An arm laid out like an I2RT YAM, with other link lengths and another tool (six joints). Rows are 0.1 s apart.
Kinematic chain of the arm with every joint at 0, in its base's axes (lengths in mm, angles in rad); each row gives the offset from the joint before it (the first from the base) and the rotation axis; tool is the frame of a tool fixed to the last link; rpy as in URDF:
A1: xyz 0 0 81.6 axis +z
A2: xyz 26 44.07 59.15 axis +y
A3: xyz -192.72 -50.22 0 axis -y
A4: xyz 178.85 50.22 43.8 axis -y
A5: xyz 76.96 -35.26 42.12 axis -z
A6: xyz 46.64 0 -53.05 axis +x
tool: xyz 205 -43 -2 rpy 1.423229 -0.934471 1.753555
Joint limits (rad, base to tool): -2.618..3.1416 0..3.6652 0..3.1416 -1.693..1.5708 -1.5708..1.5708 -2.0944..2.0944
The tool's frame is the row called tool.
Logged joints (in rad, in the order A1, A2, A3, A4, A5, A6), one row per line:
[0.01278, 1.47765, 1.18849, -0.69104, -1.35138, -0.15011]
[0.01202, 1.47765, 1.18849, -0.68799, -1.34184, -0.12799]
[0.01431, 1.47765, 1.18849, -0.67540, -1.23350, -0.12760]
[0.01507, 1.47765, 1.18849, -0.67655, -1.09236, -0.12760]
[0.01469, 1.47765, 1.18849, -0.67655, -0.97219, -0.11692]
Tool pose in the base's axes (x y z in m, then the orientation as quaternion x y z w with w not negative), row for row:
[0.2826, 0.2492, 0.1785, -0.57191, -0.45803, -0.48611, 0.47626]
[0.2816, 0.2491, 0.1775, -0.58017, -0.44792, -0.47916, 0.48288]
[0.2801, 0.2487, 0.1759, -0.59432, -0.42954, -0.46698, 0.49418]
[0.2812, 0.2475, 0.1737, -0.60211, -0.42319, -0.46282, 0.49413]
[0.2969, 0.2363, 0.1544, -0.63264, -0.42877, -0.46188, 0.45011]
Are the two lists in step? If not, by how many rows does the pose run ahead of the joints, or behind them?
The pose runs 2 rows behind the joints: the pose in row i belongs to the joints in row i - 2.
